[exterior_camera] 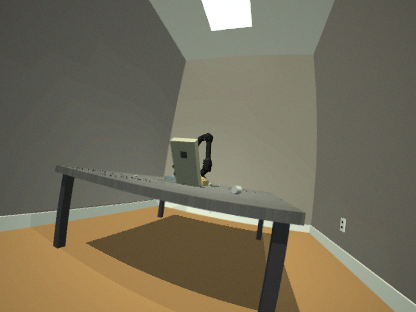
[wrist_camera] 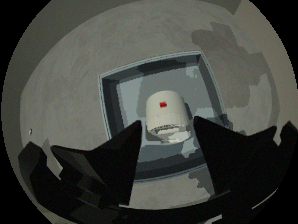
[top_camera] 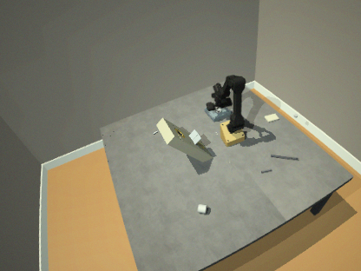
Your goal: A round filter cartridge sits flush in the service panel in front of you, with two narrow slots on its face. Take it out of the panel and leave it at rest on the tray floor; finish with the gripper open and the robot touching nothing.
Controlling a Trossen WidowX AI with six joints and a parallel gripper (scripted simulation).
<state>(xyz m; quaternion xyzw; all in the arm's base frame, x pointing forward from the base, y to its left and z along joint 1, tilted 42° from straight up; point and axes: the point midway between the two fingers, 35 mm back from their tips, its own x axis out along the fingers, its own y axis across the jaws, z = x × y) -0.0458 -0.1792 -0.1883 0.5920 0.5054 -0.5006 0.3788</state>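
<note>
Now: the white round filter cartridge 10 mm to the left of my gripper tip and 10 mm below it. The rest, counted from my gripper tip: blue-grey tray 10 mm to the right, 40 mm below; then flat cream piece 310 mm behind, 270 mm to the left, 40 mm below; then cream service panel 380 mm ahead, 270 mm to the left, 100 mm above.
</note>
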